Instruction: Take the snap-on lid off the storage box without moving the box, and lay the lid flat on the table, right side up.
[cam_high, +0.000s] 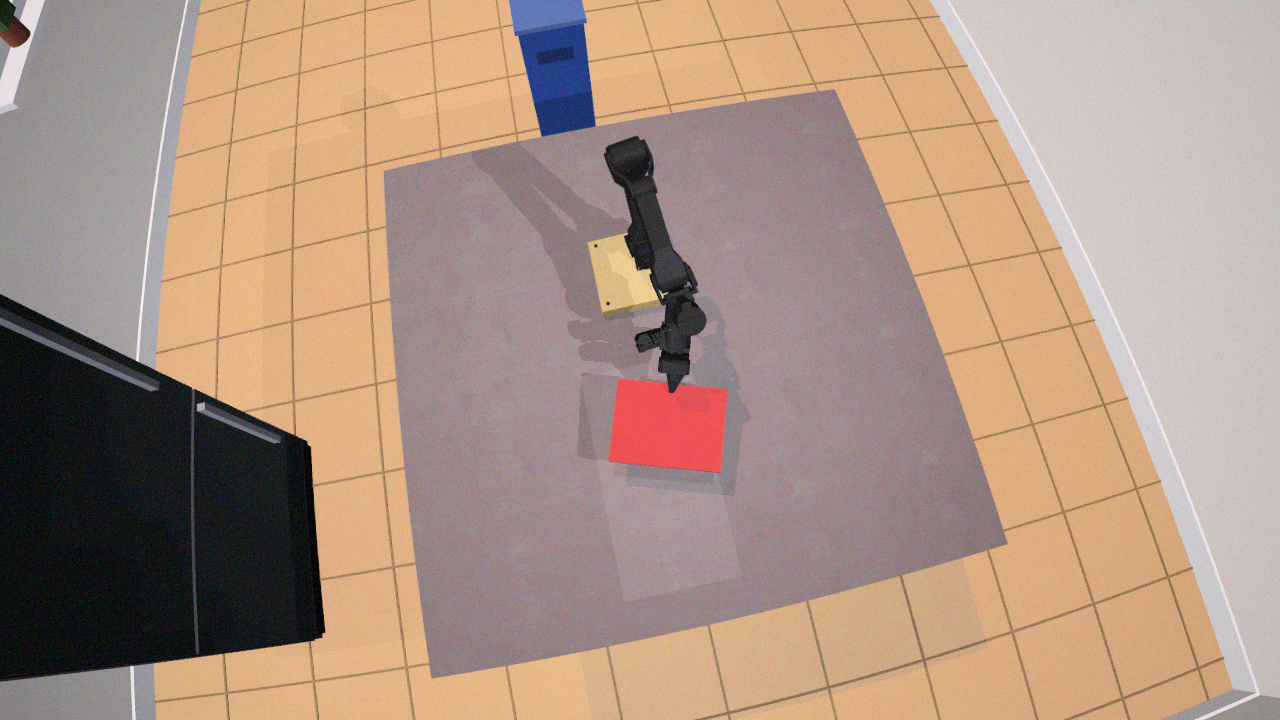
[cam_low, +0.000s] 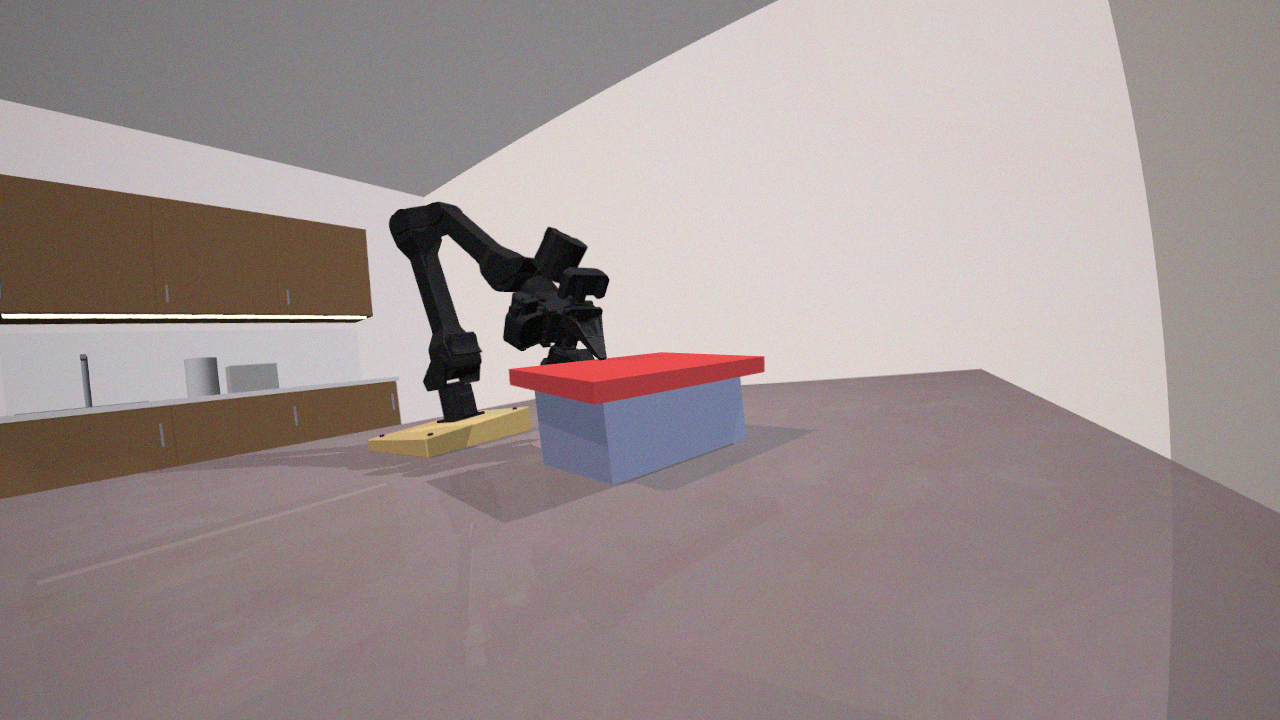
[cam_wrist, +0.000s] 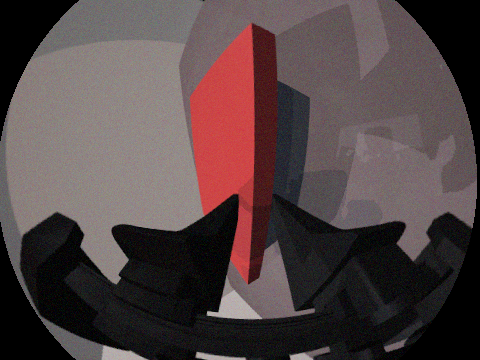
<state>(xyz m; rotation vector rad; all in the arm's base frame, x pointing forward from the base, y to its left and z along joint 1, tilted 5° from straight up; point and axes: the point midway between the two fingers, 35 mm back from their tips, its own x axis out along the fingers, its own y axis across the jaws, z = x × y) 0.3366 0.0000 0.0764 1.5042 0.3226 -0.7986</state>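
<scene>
Now: the red lid 7 cm ahead of my gripper tip and 2 cm to the right of it. Round my gripper tip: storage box: 7 cm ahead, 2 cm to the right, 5 cm below.
</scene>
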